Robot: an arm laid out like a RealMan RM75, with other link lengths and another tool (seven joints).
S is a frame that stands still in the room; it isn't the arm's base.
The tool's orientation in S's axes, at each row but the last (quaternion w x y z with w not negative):
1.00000, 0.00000, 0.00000, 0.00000
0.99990, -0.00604, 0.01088, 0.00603
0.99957, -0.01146, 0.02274, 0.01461
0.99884, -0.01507, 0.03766, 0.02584
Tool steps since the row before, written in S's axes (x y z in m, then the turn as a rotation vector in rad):
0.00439, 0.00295, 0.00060, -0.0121, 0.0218, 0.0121
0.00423, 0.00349, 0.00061, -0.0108, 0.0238, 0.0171
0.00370, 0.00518, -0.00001, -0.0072, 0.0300, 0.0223
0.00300, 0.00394, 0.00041, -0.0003, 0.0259, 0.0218
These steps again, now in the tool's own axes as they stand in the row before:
0.00439, 0.00295, 0.00060, -0.0121, 0.0218, 0.0121
0.00426, 0.00343, 0.00074, -0.0109, 0.0237, 0.0172
0.00384, 0.00507, 0.00028, -0.0074, 0.0297, 0.0227
0.00316, 0.00376, 0.00076, -0.0006, 0.0253, 0.0225

